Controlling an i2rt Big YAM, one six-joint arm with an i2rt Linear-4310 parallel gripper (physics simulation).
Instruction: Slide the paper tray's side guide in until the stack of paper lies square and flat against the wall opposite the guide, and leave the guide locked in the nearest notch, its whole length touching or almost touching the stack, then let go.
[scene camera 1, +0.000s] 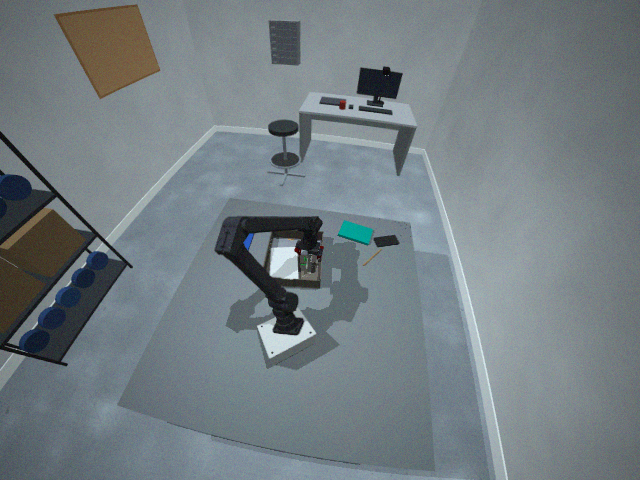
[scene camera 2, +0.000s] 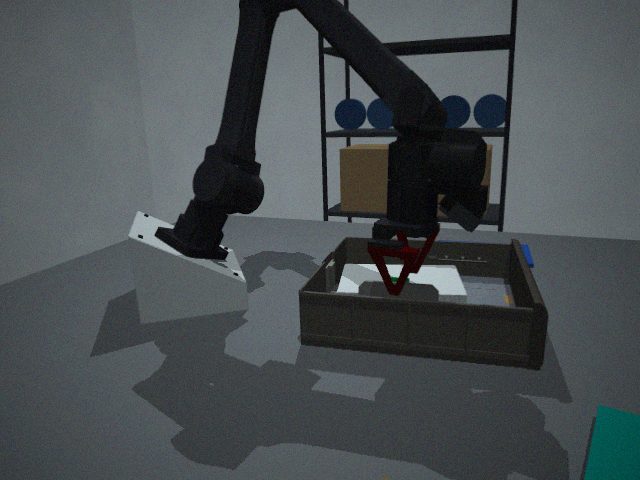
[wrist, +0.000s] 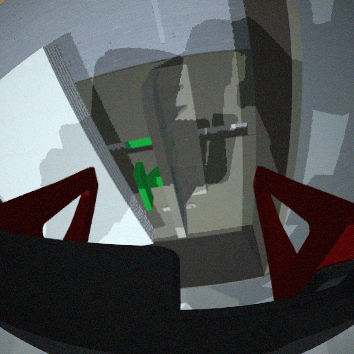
Labels:
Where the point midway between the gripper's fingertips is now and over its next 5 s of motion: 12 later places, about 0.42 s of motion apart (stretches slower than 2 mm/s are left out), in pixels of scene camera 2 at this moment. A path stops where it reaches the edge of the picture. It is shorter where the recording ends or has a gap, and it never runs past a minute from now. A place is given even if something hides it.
My gripper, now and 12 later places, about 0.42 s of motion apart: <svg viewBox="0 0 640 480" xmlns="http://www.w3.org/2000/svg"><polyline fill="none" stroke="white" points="404,283 410,289 404,298 405,298 405,298 406,298 407,294 408,292 408,290 409,287 410,284 410,284 410,282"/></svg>

